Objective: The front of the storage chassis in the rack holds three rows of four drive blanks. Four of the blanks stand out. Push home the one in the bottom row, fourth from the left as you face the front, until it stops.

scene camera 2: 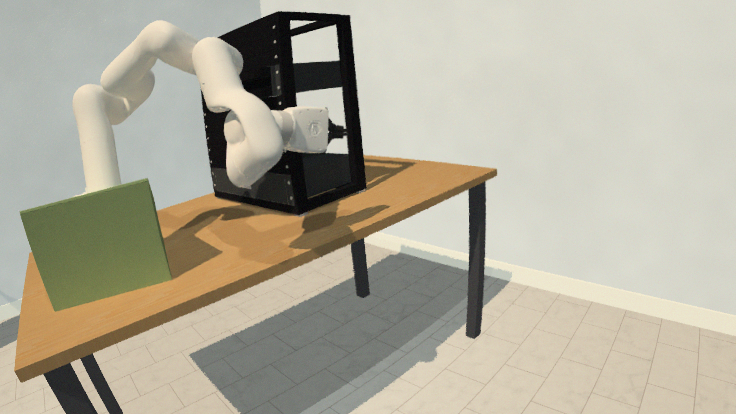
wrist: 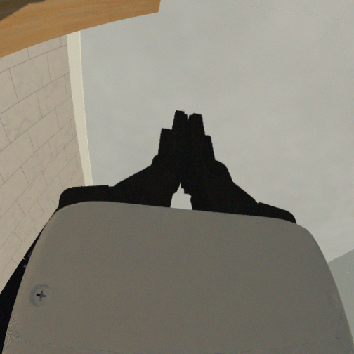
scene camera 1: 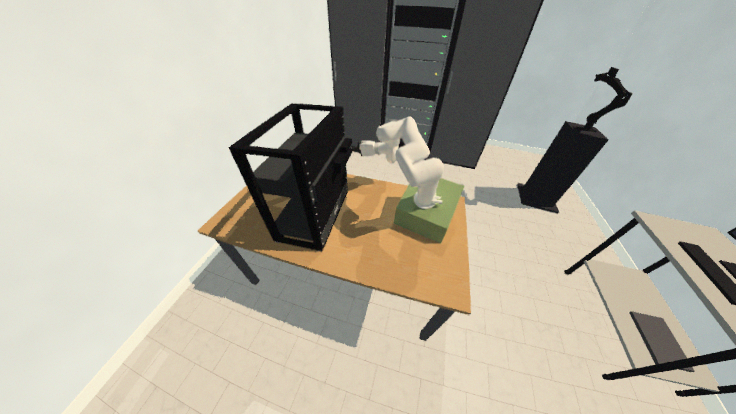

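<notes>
The black rack stands on the table with its front towards the arm. The storage chassis shows as a dark box through the rack's open side in scene camera 2. Dark parts stand out from the front, but single drive blanks, including the bottom-row fourth, cannot be told apart. My gripper is shut and empty, fingertips together. It is near the rack's right side as one faces the front, and overlaps the side opening in scene camera 2. No contact can be made out.
The wooden table carries the rack and the green base block. A pale wall is behind the rack. A tall cabinet stands beyond the table. The rack's dark edge shows at the wrist view's lower left.
</notes>
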